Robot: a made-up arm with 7 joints. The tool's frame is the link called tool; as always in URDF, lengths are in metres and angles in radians. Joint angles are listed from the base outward. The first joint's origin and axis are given. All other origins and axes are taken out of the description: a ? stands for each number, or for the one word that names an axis. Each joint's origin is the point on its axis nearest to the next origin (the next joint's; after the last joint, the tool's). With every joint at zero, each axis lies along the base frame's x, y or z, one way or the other. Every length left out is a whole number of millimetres.
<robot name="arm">
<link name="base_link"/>
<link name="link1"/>
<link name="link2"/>
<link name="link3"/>
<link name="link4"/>
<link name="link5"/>
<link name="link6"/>
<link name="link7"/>
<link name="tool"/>
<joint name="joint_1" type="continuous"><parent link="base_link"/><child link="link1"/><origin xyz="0 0 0.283" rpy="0 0 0"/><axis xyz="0 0 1"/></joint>
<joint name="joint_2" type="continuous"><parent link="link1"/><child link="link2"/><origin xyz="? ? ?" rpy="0 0 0"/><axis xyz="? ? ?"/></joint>
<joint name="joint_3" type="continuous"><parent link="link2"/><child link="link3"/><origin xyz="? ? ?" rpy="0 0 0"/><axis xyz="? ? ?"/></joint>
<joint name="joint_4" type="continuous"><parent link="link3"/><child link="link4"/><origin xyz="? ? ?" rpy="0 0 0"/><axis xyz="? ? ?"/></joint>
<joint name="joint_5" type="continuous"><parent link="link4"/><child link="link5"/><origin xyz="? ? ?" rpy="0 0 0"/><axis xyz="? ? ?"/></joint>
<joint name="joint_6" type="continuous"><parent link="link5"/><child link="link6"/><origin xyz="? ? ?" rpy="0 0 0"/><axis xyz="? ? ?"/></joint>
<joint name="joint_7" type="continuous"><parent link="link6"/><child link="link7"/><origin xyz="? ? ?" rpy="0 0 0"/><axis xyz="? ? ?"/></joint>
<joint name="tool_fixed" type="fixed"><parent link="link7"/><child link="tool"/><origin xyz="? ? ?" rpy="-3.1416 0 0"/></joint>
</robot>
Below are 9 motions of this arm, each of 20 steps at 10 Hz.
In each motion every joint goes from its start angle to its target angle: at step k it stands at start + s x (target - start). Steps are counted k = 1, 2, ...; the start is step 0. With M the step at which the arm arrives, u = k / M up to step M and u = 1 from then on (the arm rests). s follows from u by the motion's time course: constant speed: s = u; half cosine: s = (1 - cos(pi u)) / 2; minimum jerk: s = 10 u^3 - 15 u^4 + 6 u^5.
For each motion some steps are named. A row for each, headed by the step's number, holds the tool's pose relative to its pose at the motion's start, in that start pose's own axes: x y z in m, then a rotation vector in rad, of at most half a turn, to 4 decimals.
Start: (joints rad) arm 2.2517 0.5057 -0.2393 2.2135 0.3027 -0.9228 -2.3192
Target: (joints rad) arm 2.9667 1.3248 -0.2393 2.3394 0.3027 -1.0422 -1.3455
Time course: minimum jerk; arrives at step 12
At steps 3, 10, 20:
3: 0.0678 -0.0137 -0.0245 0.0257 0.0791 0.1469
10: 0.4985 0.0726 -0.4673 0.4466 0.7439 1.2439
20: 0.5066 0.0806 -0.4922 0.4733 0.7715 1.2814

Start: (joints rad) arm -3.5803 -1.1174 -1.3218 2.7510 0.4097 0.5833 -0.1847
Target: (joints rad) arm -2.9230 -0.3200 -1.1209 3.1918 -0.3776 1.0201 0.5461
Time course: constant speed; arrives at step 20
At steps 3, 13, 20:
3: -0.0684 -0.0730 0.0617 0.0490 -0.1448 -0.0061
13: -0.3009 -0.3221 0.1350 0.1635 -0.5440 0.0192
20: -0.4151 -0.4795 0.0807 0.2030 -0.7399 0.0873

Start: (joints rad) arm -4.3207 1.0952 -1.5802 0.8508 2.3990 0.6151 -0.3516
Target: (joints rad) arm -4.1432 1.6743 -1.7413 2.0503 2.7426 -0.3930 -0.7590
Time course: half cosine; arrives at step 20
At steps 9, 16, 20:
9: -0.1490 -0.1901 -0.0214 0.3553 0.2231 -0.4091
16: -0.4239 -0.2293 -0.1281 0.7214 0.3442 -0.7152
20: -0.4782 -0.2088 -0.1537 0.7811 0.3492 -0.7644

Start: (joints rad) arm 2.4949 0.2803 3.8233 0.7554 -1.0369 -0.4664 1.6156
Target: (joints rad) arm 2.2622 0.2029 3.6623 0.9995 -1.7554 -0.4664 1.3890
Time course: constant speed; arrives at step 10
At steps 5, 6, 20:
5: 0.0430 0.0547 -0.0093 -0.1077 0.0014 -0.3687
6: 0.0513 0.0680 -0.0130 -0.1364 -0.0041 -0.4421
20: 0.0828 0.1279 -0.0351 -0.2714 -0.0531 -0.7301

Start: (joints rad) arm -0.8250 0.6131 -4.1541 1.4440 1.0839 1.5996 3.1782
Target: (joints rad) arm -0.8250 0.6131 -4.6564 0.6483 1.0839 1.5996 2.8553
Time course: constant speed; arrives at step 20
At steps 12, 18, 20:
12: 0.0174 -0.2412 -0.0172 -0.1217 -0.0366 0.3548
18: 0.0695 -0.3395 -0.0047 -0.2299 -0.0566 0.5173
20: 0.0911 -0.3667 0.0035 -0.2726 -0.0639 0.5683

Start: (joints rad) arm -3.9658 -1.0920 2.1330 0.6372 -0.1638 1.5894 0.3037
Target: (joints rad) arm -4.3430 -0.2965 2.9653 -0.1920 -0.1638 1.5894 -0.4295
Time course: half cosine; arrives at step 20
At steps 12, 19, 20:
12: -0.1118 -0.0695 0.1813 -0.1929 -0.1600 -1.0940
19: -0.1325 -0.0542 0.2740 -0.3547 -0.1768 -1.4796
20: -0.1324 -0.0538 0.2756 -0.3579 -0.1771 -1.4851

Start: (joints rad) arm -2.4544 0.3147 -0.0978 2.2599 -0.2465 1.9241 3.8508
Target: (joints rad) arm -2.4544 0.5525 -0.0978 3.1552 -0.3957 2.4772 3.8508
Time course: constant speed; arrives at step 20
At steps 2, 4, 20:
2: 0.0003 -0.0079 -0.0166 0.0017 -0.0131 0.0201
4: 0.0018 -0.0166 -0.0322 0.0023 -0.0251 0.0415
20: 0.0558 -0.1037 -0.1088 -0.0432 -0.0709 0.2383

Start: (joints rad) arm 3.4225 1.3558 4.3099 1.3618 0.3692 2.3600 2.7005
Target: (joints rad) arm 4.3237 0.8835 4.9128 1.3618 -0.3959 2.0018 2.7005
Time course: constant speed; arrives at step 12
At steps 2, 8, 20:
2: 0.0310 0.0284 0.0023 0.1879 -0.0391 -0.1114
8: 0.1529 0.1221 0.0263 0.8306 -0.3176 -0.4558
20: 0.2692 0.1770 0.0745 1.2822 -0.6458 -0.6819

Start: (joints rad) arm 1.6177 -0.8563 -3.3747 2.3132 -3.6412 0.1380 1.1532
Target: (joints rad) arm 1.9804 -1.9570 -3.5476 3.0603 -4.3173 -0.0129 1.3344
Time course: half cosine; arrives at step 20
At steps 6, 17, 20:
6: 0.1070 0.0044 0.0328 -0.0264 0.1277 -0.1619
17: 0.5219 0.0490 -0.0277 -0.3164 0.4969 -0.7733
20: 0.5508 0.0520 -0.0442 -0.3502 0.5167 -0.8158

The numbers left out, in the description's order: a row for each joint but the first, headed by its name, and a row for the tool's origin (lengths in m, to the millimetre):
joint_2: xyz 0 0 0, axis 0 1 0
joint_3: xyz 0 0 0.336, axis 0 0 1
joint_4: xyz 0.039 0 0, axis 0 -1 0
joint_5: xyz 0.08 0 -0.352, axis 0 0 -1
joint_6: xyz 0 0 0, axis 0 1 0
joint_7: xyz 0.094 0 -0.121, axis 0 0 -1
tool: xyz 0 0 0

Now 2 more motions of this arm.
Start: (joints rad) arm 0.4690 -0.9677 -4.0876 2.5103 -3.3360 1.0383 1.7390
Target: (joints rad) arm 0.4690 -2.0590 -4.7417 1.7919 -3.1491 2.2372 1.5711
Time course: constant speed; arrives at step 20
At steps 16, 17, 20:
16: 0.3204 -0.1967 -0.4615 -0.0042 0.8287 0.0361
17: 0.3274 -0.1925 -0.4897 -0.0194 0.8811 0.0484
20: 0.3420 -0.1721 -0.5672 -0.0765 1.0371 0.0958

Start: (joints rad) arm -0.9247 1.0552 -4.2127 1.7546 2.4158 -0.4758 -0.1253
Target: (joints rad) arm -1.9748 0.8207 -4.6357 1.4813 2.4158 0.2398 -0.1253
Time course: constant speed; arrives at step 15
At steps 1, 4, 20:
1: -0.0011 -0.0230 -0.0171 0.0801 -0.0225 -0.0211
4: -0.0027 -0.0893 -0.0804 0.3188 -0.0843 -0.0878
20: 0.0180 -0.2151 -0.4520 1.1784 -0.2307 -0.3682

